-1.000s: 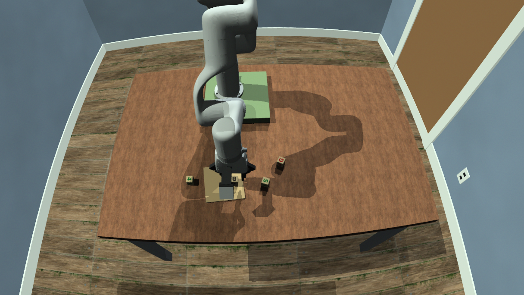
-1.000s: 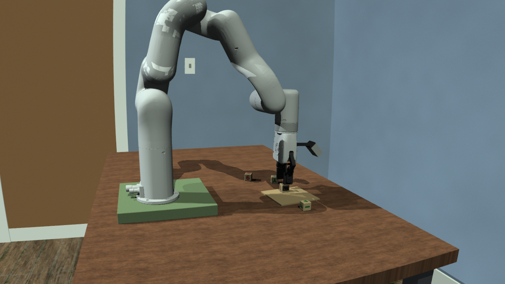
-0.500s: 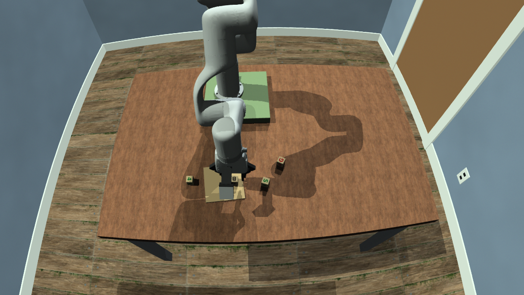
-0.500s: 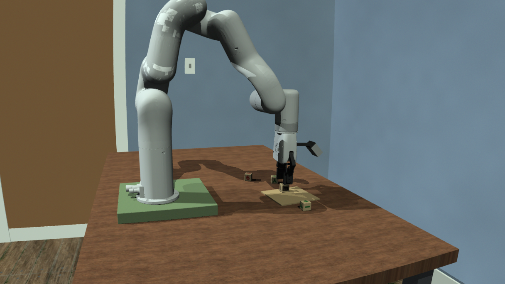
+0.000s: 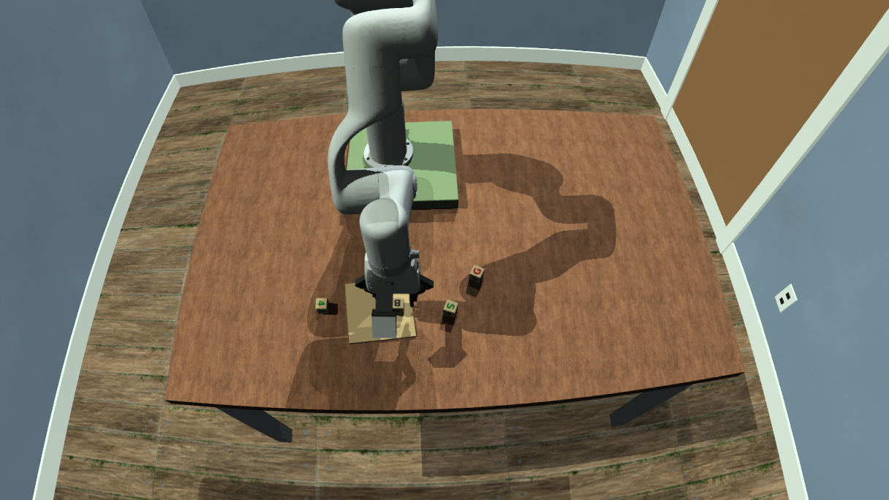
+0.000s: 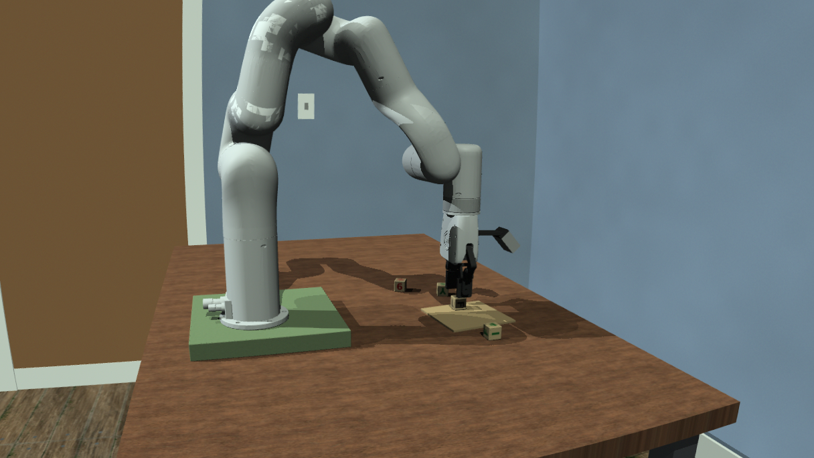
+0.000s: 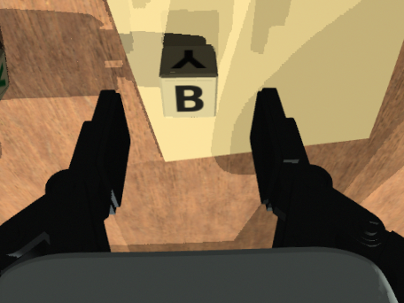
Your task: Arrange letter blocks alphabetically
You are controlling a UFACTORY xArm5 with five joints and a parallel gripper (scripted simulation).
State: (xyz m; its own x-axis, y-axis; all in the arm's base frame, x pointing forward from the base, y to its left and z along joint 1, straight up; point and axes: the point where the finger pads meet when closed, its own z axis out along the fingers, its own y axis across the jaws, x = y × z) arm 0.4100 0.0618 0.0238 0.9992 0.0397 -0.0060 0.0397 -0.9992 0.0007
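The tan mat is 10 mm ahead of my hand, 40 mm to the right of it and 50 mm below it. Also, from my hand: cream block (10 mm ahead, 160 mm to the right, 40 mm below).
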